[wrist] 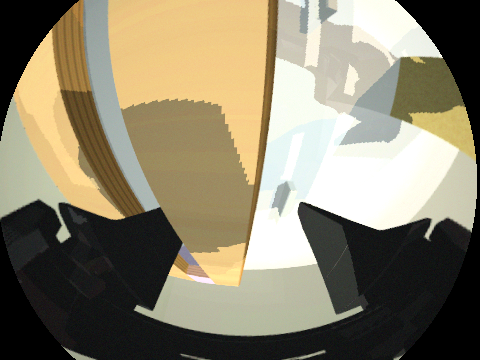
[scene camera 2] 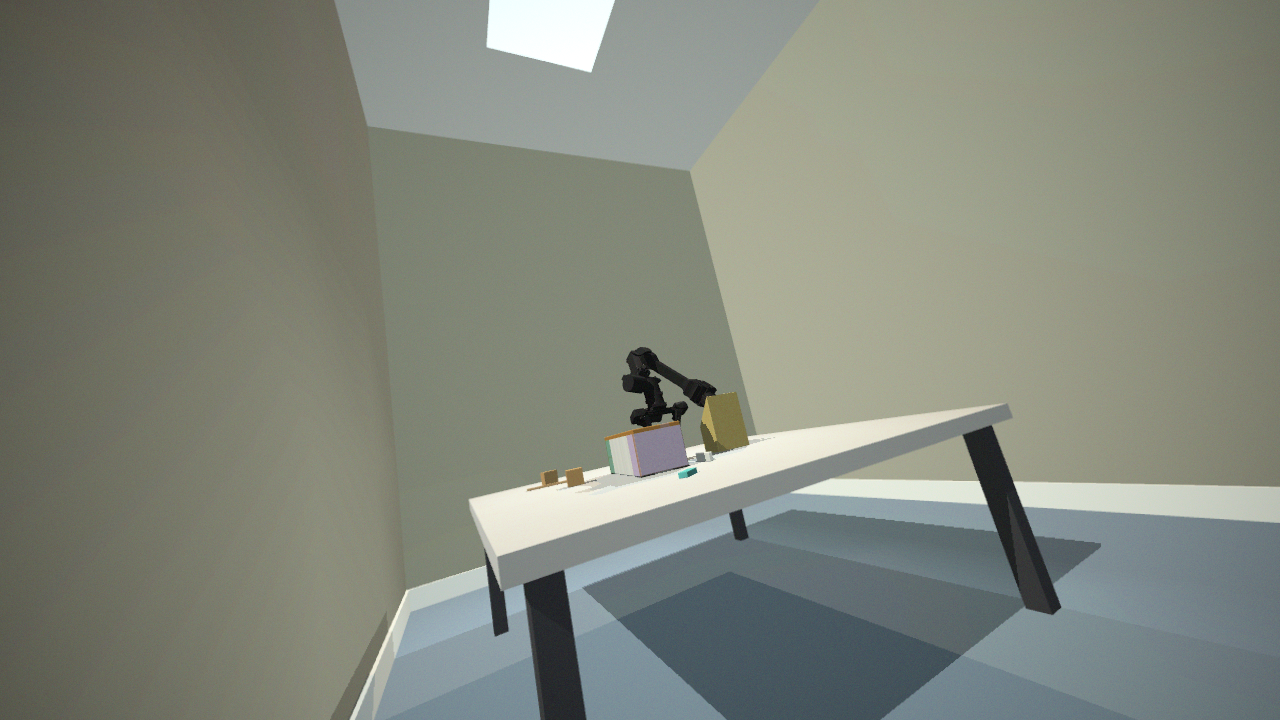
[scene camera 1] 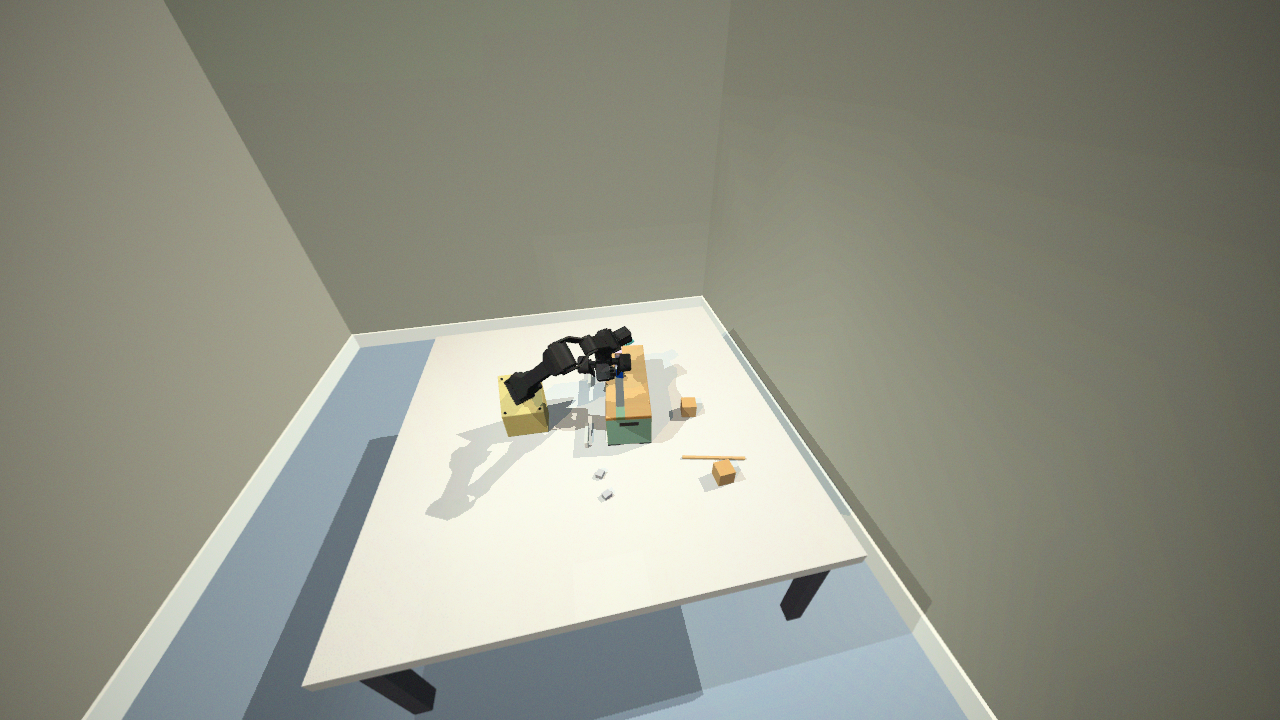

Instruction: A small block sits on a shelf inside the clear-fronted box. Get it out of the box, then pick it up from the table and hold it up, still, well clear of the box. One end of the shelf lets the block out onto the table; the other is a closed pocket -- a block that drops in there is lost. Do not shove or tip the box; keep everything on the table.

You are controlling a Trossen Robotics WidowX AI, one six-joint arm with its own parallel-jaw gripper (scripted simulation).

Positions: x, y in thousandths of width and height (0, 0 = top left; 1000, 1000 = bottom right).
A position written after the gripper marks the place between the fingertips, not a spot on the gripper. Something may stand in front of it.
gripper: wrist 518, 571; scene camera 2 521, 606; scene camera 1 474, 522
box: wrist 274, 312; scene camera 2 501, 628; scene camera 1 491, 573
